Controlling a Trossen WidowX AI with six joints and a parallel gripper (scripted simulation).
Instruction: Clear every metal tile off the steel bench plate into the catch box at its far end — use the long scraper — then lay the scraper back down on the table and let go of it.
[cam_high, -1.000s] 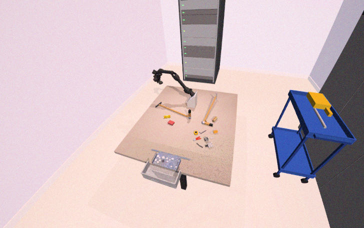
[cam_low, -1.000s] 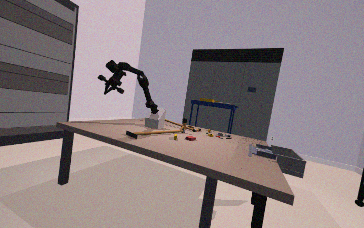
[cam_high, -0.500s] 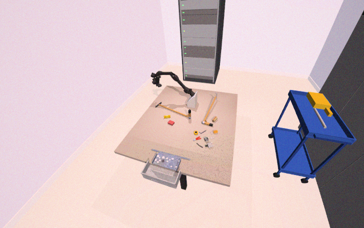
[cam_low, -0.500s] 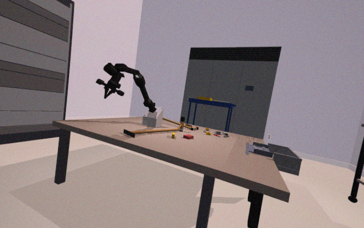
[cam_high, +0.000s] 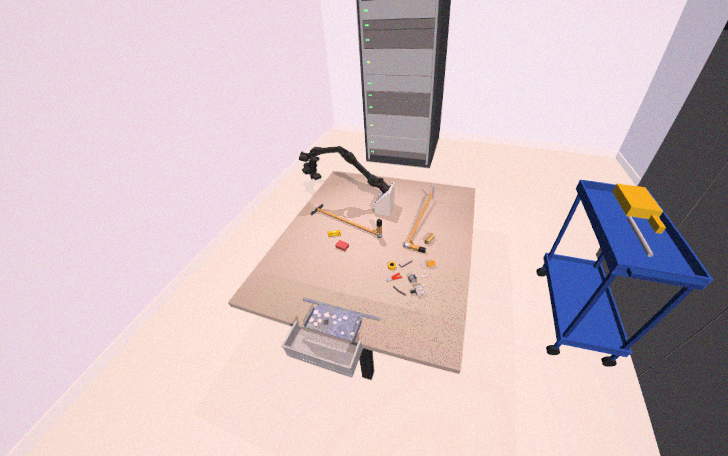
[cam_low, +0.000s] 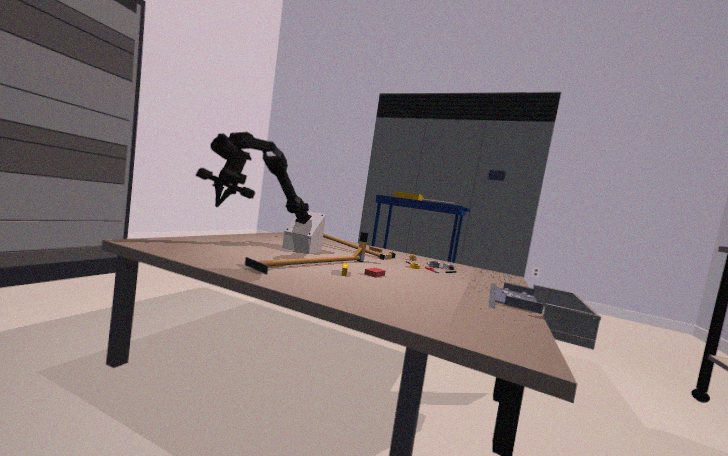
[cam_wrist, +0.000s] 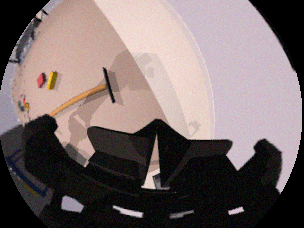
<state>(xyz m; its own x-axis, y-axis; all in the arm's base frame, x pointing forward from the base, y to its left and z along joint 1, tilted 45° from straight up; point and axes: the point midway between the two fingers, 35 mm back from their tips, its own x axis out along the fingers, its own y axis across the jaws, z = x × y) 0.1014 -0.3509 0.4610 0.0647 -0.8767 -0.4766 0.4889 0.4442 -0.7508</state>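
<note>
My gripper tip is 36 cm to the right of the yellow block, 33 cm short of it and 18 cm above it. From my gripper tip the other things lie so: long orange tool 91 cm to the left, 16 cm below, 3 cm behind; then long scraper 38 cm to the left, 17 cm ahead, 14 cm below; then red block 47 cm to the left, 40 cm ahead, 19 cm below.
</note>
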